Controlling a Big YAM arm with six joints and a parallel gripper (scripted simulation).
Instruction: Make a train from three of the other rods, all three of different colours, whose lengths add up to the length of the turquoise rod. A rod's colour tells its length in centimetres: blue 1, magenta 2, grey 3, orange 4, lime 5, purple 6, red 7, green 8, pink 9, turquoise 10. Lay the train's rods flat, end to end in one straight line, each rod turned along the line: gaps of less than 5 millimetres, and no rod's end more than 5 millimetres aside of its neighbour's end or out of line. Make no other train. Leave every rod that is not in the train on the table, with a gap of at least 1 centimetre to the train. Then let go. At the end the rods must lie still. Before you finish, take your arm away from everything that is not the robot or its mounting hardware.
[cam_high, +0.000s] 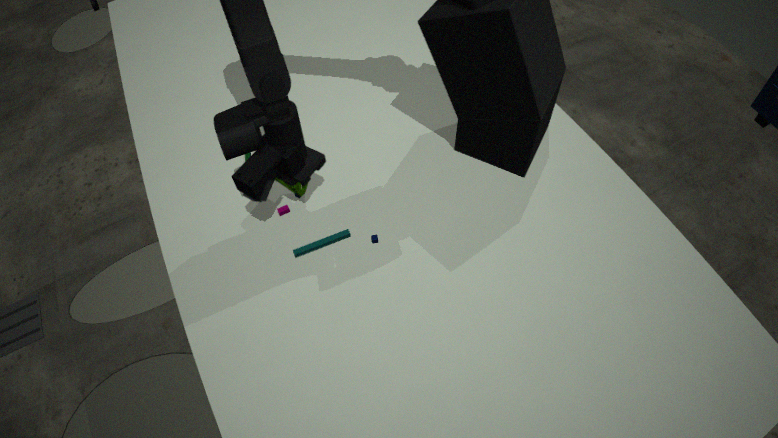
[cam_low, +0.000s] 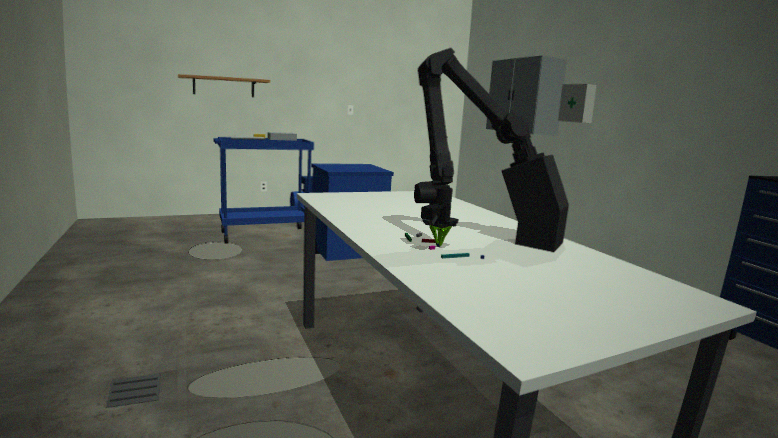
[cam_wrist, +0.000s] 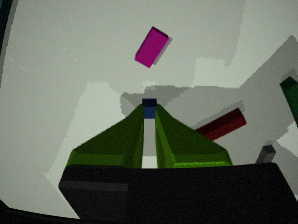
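The magenta rod lies 40 mm ahead of my hand, 30 mm to the left of it and 10 mm below it. Round my hand: green rod (110 mm to the right, 70 mm ahead, 10 mm below); then turquoise rod (120 mm to the left, 10 mm below); then red rod (50 mm to the right, 10 mm below, 10 mm ahead).
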